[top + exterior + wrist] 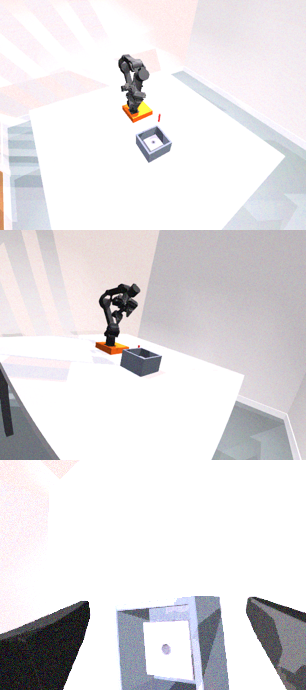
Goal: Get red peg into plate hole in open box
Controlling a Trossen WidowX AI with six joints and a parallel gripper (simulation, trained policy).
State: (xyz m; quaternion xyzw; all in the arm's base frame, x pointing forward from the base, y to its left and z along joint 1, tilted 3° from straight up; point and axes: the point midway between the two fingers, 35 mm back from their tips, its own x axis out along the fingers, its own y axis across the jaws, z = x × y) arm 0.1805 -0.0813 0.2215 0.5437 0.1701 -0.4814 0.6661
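Right now the red peg is 40 mm behind my gripper tip, 230 mm to the left of it and 210 mm below it. Also, from my gripper tip: grey box 140 mm ahead, 70 mm to the left, 220 mm below.
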